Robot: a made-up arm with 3 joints. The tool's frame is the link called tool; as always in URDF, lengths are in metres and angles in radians. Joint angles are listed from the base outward.
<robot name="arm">
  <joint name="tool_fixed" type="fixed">
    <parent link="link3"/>
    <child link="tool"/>
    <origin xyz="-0.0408 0.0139 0.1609" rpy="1.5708 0 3.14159"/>
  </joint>
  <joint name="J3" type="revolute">
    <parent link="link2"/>
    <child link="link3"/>
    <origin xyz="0.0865 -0.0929 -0.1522" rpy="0 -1.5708 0"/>
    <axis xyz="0 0 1"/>
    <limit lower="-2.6" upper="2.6"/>
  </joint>
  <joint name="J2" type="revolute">
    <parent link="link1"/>
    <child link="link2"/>
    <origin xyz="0.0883 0.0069 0.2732" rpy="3.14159 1.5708 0"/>
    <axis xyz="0 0 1"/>
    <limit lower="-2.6" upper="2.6"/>
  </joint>
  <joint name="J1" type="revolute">
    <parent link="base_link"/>
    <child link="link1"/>
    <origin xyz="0 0 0.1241" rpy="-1.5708 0 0"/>
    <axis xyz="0 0 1"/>
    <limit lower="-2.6" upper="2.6"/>
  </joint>
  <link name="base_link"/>
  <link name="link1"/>
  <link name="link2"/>
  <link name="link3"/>
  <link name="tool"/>
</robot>
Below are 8 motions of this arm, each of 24 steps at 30 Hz.
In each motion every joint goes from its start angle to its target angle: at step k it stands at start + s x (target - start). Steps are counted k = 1, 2, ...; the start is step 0. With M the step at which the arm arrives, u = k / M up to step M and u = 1 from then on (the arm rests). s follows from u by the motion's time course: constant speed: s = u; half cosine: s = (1 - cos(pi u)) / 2; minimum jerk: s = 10 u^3 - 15 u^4 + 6 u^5.
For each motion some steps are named. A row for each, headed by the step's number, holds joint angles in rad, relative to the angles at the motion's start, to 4 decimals.
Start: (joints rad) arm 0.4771 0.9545 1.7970
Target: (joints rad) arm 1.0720 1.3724 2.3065
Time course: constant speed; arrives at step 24
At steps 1, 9, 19, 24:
1: 0.0248 0.0174 0.0212
9: 0.2231 0.1567 0.1911
19: 0.4710 0.3308 0.4034
24: 0.5949 0.4179 0.5095

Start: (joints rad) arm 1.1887 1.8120 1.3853
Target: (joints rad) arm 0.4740 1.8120 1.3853
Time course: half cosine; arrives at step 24
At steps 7, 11, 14, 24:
7: -0.1398 0.0000 0.0000
11: -0.3107 0.0000 0.0000
14: -0.4498 0.0000 0.0000
24: -0.7147 0.0000 0.0000

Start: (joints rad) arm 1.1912 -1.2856 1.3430
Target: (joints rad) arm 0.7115 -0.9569 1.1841
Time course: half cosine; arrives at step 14
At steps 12, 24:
12: -0.4559 0.3124 -0.1510
24: -0.4797 0.3287 -0.1589

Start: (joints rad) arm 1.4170 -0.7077 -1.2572
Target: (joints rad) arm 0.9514 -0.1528 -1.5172
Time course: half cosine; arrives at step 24
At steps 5, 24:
5: -0.0481 0.0573 -0.0269
24: -0.4656 0.5549 -0.2600

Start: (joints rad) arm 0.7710 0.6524 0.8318
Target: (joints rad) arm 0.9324 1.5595 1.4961
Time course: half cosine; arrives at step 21
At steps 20, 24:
20: 0.1605 0.9020 0.6606
24: 0.1614 0.9071 0.6643

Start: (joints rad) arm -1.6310 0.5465 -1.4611
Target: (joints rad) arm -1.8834 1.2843 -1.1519
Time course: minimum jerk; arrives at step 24
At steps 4, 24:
4: -0.0090 0.0262 0.0110
24: -0.2524 0.7378 0.3092

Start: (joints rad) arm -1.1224 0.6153 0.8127
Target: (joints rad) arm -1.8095 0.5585 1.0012
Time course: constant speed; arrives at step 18
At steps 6, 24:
6: -0.2290 -0.0189 0.0628
24: -0.6871 -0.0568 0.1885

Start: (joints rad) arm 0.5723 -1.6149 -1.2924
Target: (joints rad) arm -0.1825 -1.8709 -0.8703
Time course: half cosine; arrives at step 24
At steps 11, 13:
11: -0.3281 -0.1113 0.1835
13: -0.4267 -0.1447 0.2386

